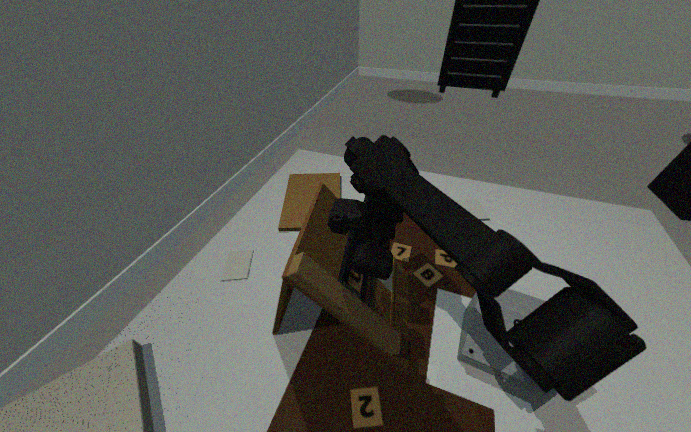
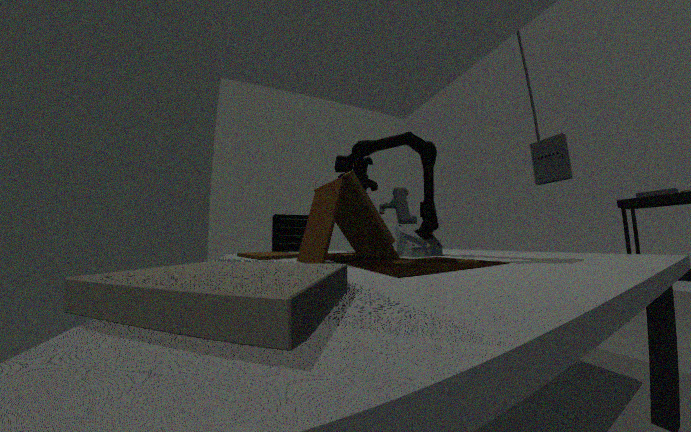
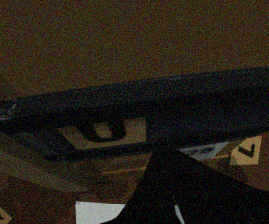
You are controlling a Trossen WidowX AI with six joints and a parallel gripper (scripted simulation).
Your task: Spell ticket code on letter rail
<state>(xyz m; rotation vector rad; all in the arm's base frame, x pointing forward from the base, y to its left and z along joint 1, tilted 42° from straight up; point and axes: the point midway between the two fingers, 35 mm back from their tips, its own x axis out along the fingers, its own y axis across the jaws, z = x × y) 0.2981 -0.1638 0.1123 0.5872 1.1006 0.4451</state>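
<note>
My gripper tip is now 4 cm past the white ticket, 5 cm to the left of it and 10 cm above it. The rest, counted from my gripper tip: brown mat (13 cm behind, 2 cm to the left, 19 cm below); flat tan panel (24 cm ahead, 36 cm to the right, 18 cm below).
</note>
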